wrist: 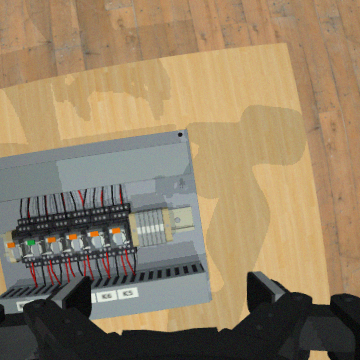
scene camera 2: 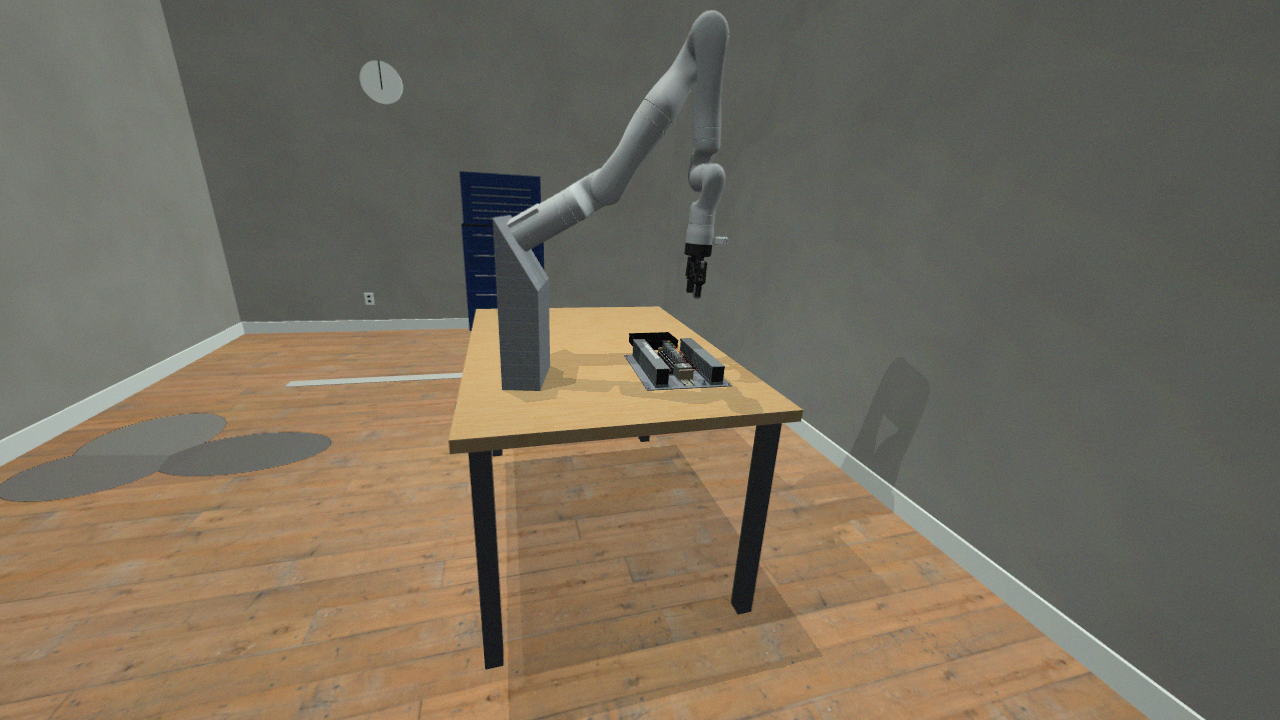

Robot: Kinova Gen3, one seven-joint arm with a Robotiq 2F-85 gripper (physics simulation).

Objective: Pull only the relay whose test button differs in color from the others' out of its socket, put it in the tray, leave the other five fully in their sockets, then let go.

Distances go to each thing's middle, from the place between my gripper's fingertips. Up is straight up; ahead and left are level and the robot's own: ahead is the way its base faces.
Right now the grey mounting plate (scene camera 2: 674, 383) is 20 mm ahead of my hand, 110 mm to the left of it and 270 mm below it.
